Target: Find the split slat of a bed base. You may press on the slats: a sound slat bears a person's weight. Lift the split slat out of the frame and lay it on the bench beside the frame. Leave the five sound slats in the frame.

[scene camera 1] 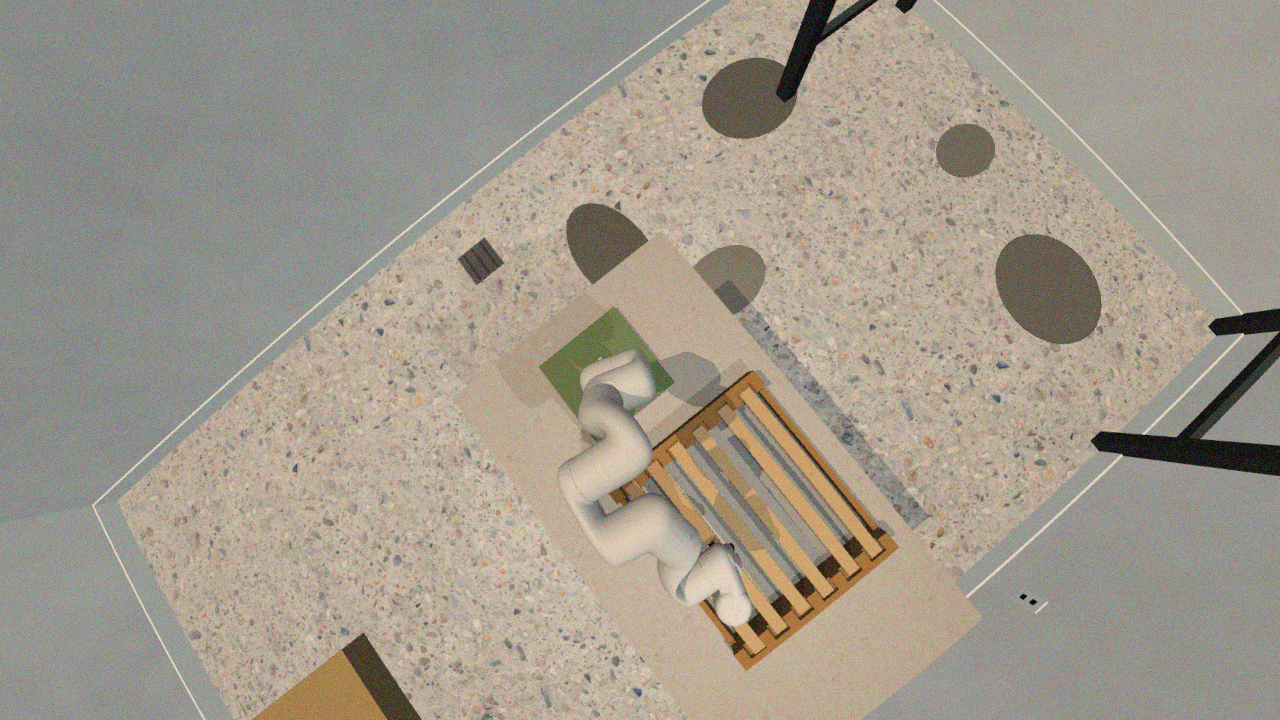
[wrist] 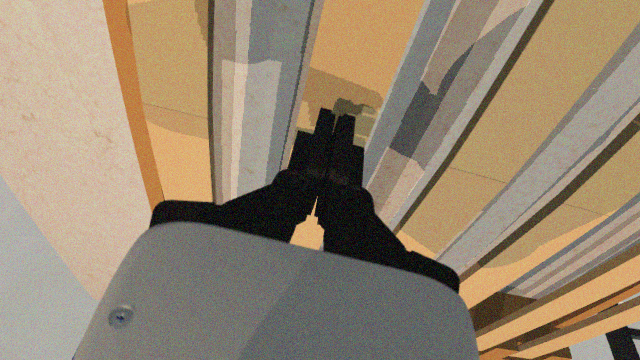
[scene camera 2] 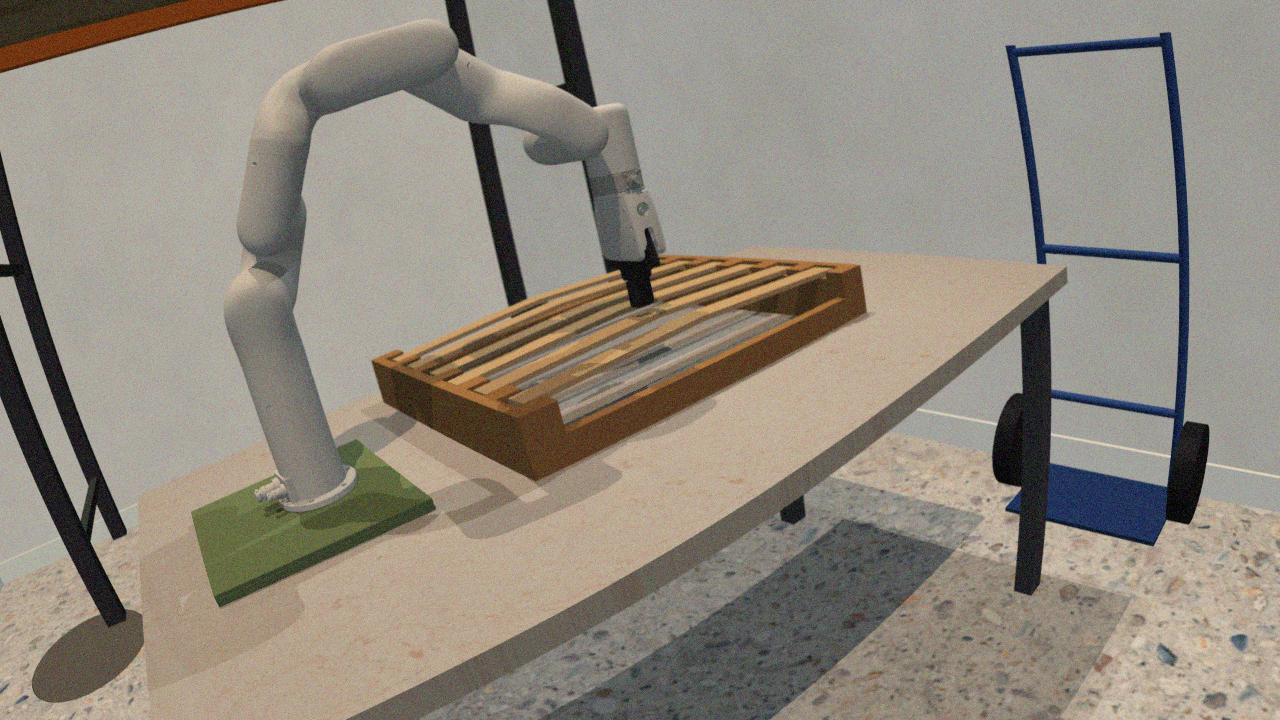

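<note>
The bed base frame [scene camera 1: 886, 542] [scene camera 2: 528, 443] [wrist: 131, 90] lies on the bench [scene camera 1: 877, 637] [scene camera 2: 537, 537] [wrist: 50, 100], with six pale slats lengthwise in it. My gripper [scene camera 2: 640, 304] [wrist: 330, 135] is shut and empty, pointing down at a slat [wrist: 365, 35], the second from the rail at the left of the wrist view. I cannot tell whether the tips touch it. The outermost slat [wrist: 175, 90] lies between it and that rail. Another slat [wrist: 565, 100] to the right has a thin dark line across it, as does the outermost one. Which slat is split cannot be told. The arm hides part of the slats in scene camera 1.
My arm stands on a green base plate [scene camera 1: 572, 358] [scene camera 2: 237, 555] at one end of the bench, and reaches over the frame. Bench top shows on both sides of the frame. A blue hand truck [scene camera 2: 1096, 252] stands on the floor beyond the bench. Dark stand legs [scene camera 2: 492, 197] rise behind it.
</note>
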